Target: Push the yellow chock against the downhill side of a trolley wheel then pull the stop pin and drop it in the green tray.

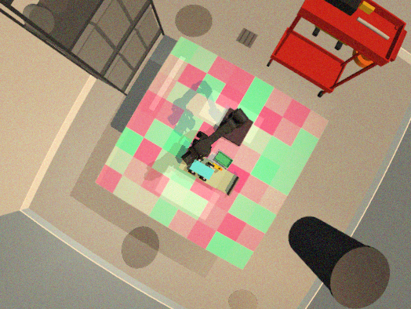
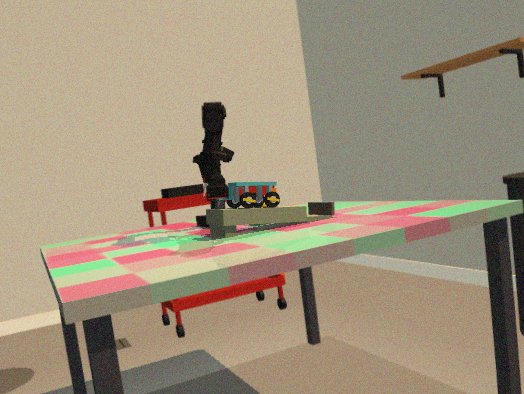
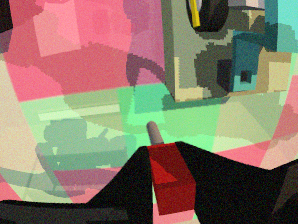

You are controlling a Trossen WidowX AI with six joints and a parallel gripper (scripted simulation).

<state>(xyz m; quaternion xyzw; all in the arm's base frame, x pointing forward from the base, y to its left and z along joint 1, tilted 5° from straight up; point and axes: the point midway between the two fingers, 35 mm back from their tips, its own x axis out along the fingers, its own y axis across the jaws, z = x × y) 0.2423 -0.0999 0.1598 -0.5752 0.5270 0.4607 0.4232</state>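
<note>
Now: the yellow chock 21 cm to the left of my gripper tip, 9 cm below it and 2 cm ahead of it. The rest, counted from my gripper tip: olive ramp (13 cm to the left, 13 cm below, 9 cm ahead); then cyan trolley (12 cm to the left, 9 cm ahead, 6 cm below); then red-headed stop pin (right at my gripper tip).
</note>
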